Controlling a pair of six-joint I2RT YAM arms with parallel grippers.
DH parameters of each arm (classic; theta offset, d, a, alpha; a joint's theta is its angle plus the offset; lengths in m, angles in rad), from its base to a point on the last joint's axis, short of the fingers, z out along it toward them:
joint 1: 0 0.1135 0.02 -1.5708
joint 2: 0 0 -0.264 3.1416
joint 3: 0.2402 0 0.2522 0
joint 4: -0.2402 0 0.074 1.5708
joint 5: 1.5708 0 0 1.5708
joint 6: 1.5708 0.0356 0 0
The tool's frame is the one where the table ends.
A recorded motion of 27 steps. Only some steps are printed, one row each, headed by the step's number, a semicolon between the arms.
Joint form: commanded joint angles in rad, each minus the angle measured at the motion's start. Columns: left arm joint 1, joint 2, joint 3, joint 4, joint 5, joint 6; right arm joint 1, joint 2, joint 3, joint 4, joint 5, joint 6.
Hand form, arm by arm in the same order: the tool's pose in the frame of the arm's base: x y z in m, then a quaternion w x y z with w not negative. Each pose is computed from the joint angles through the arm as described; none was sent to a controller.
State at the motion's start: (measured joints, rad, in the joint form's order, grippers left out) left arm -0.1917 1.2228 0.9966 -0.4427 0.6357 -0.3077; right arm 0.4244 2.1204 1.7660 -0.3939 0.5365 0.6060
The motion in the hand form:
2: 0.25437 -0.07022 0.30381 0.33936 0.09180 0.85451 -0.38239; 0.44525 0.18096 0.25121 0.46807 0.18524 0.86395 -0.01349
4: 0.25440 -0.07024 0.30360 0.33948 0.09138 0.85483 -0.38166; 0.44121 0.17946 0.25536 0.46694 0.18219 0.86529 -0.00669
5: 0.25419 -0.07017 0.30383 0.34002 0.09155 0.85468 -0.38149; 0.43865 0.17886 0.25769 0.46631 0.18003 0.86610 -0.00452
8: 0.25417 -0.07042 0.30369 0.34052 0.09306 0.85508 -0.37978; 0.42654 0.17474 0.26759 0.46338 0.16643 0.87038 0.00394
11: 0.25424 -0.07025 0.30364 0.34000 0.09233 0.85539 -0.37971; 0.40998 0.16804 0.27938 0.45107 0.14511 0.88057 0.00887
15: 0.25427 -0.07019 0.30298 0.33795 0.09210 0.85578 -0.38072; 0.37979 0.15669 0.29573 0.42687 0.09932 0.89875 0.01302
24: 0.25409 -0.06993 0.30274 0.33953 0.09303 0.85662 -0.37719; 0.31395 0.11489 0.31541 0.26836 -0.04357 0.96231 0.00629
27: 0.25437 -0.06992 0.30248 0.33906 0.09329 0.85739 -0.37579; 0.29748 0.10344 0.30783 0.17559 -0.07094 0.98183 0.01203
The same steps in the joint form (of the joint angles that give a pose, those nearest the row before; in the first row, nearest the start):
2: 0.0045 -0.0034 -0.0018 0.0221 0.0184 -0.0008; -0.0006 -0.0350 -0.0154 0.0176 -0.0015 -0.0098
4: 0.0043 -0.0033 -0.0024 0.0224 0.0164 -0.0009; -0.0010 -0.0562 -0.0313 0.0163 -0.0167 -0.0114
5: 0.0043 -0.0044 -0.0025 0.0223 0.0161 -0.0006; -0.0003 -0.0682 -0.0400 0.0138 -0.0222 -0.0134
8: 0.0031 -0.0041 -0.0022 0.0211 0.0131 0.0037; 0.0005 -0.1258 -0.0850 0.0060 -0.0502 -0.0325
11: 0.0038 -0.0037 -0.0017 0.0197 0.0131 0.0031; -0.0006 -0.1977 -0.1318 -0.0354 -0.0889 -0.0617
15: 0.0043 -0.0026 -0.0026 0.0180 0.0162 0.0030; -0.0008 -0.3188 -0.2105 -0.1138 -0.1549 -0.1291
24: 0.0045 -0.0035 -0.0033 0.0163 0.0101 0.0090; -0.0574 -0.5133 -0.2693 -0.5427 -0.3839 -0.3705
27: 0.0045 -0.0018 -0.0021 0.0137 0.0080 0.0118; -0.0819 -0.5204 -0.2733 -0.7224 -0.4669 -0.4200

